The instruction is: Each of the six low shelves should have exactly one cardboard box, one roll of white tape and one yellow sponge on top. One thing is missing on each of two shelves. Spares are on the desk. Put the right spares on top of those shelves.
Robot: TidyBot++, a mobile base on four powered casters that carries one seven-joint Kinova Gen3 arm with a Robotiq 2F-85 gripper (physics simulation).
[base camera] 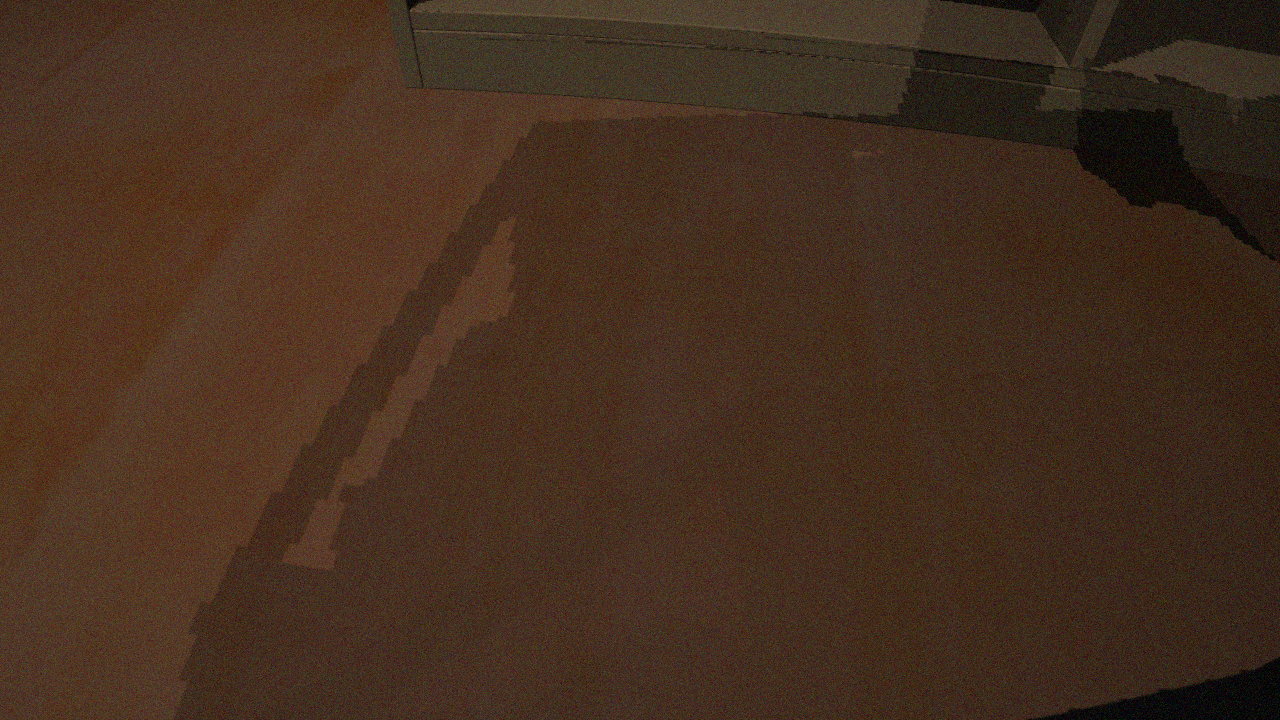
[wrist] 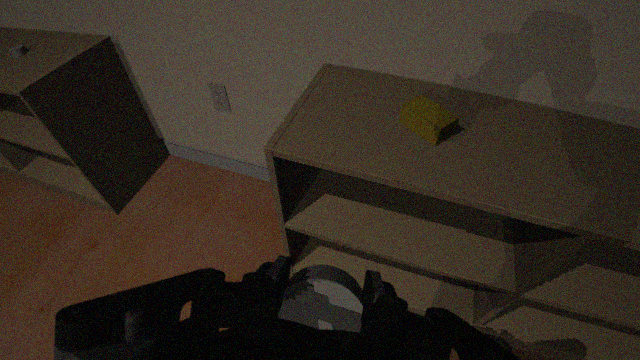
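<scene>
My gripper (wrist: 326,280) is shut on a roll of white tape (wrist: 337,305), which shows between the fingers at the bottom of the wrist view, partly in shadow. The held roll is in front of a low shelf (wrist: 350,120) (base camera: 662,67) and nearer the camera. A yellow sponge (wrist: 424,119) lies on top of that shelf, towards its left end. The right part of this shelf top runs out of the wrist view. A second low shelf (wrist: 95,125) stands at the left, with a small whitish thing (wrist: 20,50) on its top, too small to tell.
The wall (wrist: 190,50) with an outlet (wrist: 219,97) is behind both shelves, and a floor gap separates them. In the base camera view, the near shelf's bottom front edge crosses the top. Shadows of the robot fall on the floor (base camera: 671,402) and on the wall.
</scene>
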